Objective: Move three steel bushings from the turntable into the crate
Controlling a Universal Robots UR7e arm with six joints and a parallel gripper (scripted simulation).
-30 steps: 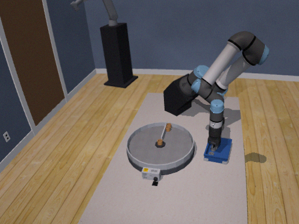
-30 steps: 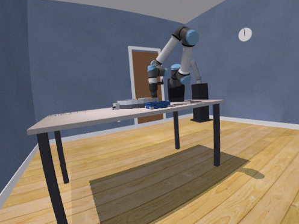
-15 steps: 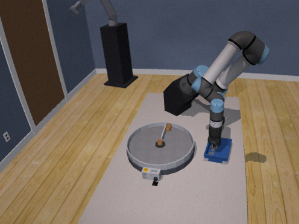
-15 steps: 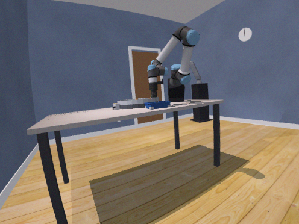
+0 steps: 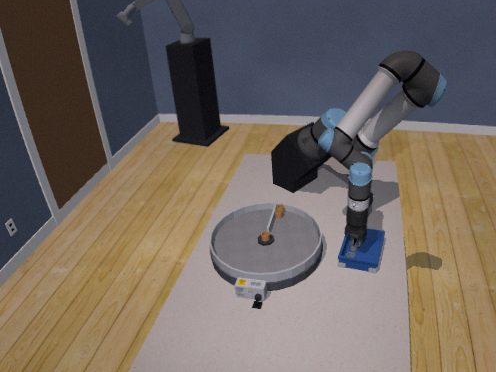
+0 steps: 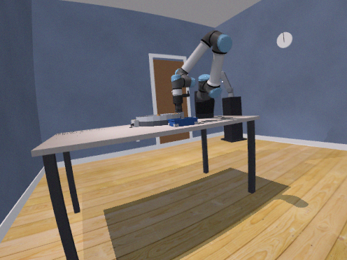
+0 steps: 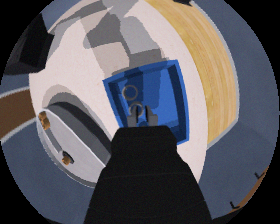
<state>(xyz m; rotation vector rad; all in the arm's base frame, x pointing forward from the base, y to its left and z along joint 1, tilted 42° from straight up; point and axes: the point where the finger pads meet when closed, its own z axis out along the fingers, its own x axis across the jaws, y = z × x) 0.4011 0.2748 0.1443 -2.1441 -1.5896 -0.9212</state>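
My hand is 1 cm short of the blue crate, 2 cm to the right of it and 3 cm above it. From my hand the other things lie so: round grey turntable 11 cm ahead, 33 cm to the right.
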